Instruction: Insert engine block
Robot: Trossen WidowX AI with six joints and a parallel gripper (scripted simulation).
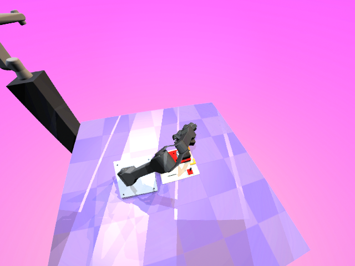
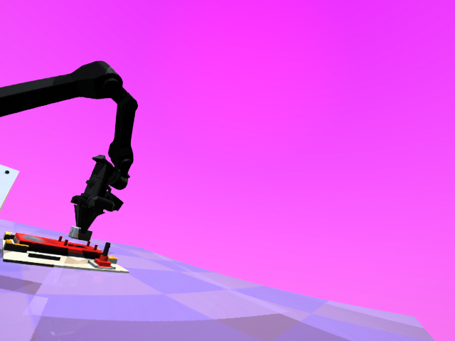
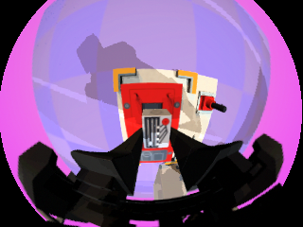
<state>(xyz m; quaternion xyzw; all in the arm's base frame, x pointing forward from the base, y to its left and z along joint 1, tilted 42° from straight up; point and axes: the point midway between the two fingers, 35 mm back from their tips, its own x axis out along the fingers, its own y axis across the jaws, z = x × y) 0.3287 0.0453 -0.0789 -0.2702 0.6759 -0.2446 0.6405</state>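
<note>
The grey engine block lies 1 cm below my gripper tip.
</note>
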